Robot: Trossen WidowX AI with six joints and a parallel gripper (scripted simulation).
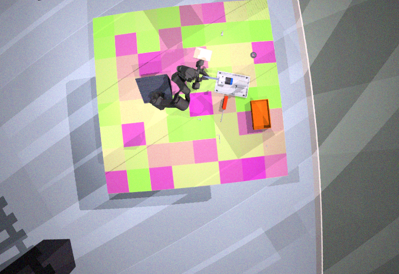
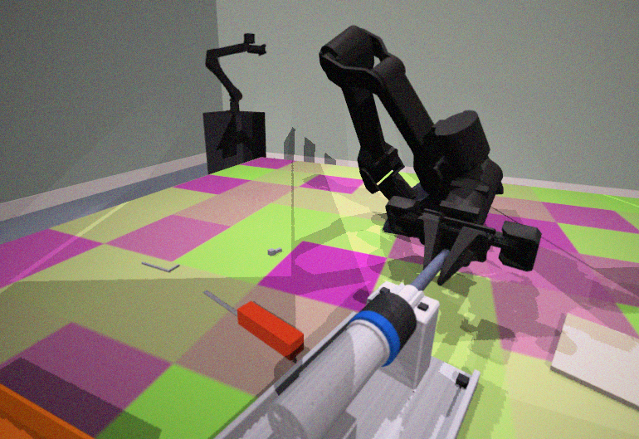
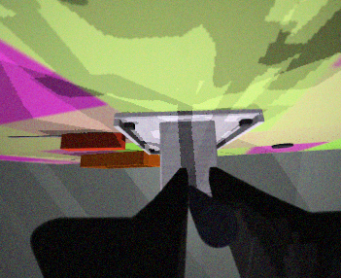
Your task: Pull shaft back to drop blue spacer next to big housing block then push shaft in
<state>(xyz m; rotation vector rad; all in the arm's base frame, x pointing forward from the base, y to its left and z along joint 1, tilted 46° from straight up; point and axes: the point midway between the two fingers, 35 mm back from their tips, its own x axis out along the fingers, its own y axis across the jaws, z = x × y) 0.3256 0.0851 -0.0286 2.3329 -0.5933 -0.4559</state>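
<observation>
My gripper tip is 50 mm short of the grey-blue shaft, 10 mm to the left of it and 20 mm below it. Round my gripper tip: small bolt 90 mm behind, 260 mm to the right, 60 mm below; then beige card 20 mm behind, 190 mm to the left, 60 mm below; then blue spacer 140 mm ahead, 40 mm to the right, 20 mm above.
</observation>
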